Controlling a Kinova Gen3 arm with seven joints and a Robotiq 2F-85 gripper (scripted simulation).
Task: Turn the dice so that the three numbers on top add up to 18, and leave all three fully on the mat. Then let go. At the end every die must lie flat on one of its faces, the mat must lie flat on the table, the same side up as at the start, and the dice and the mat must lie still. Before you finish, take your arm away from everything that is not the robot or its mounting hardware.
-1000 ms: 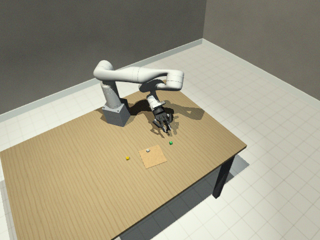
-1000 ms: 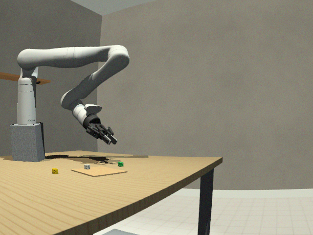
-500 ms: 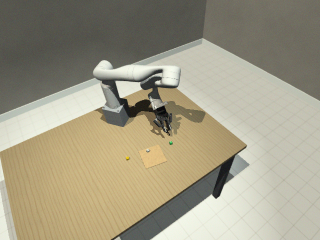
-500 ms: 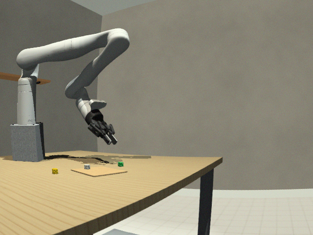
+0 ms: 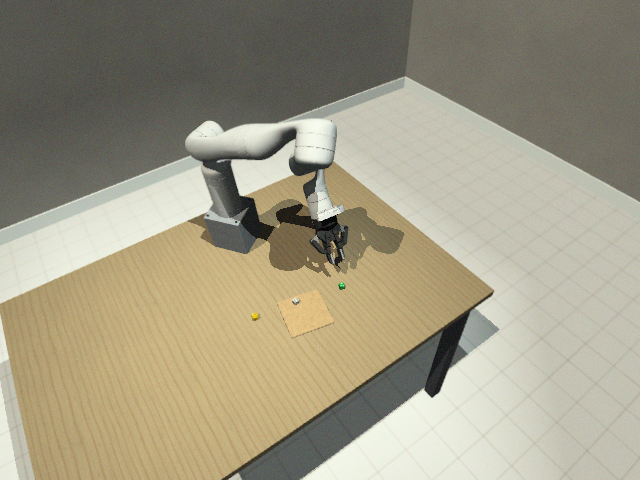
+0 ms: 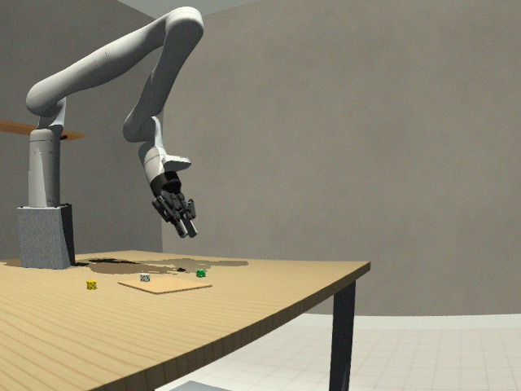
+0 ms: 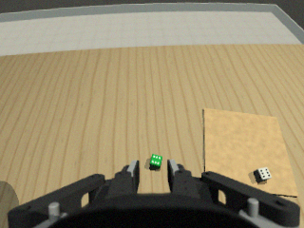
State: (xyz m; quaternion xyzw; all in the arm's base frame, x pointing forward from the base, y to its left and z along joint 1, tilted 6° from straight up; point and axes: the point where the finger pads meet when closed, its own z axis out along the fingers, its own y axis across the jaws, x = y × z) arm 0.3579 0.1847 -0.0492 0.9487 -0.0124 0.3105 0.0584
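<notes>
Right now my hand is 100 mm above the green die, 40 mm short of it and 10 mm to the left of it. From my hand the other things lie so: yellow die: 300 mm to the right, 100 mm below, 20 mm behind; then white die: 160 mm to the right, 100 mm below, 10 mm ahead; then tan mat: 160 mm to the right, 110 mm below, 60 mm ahead.
</notes>
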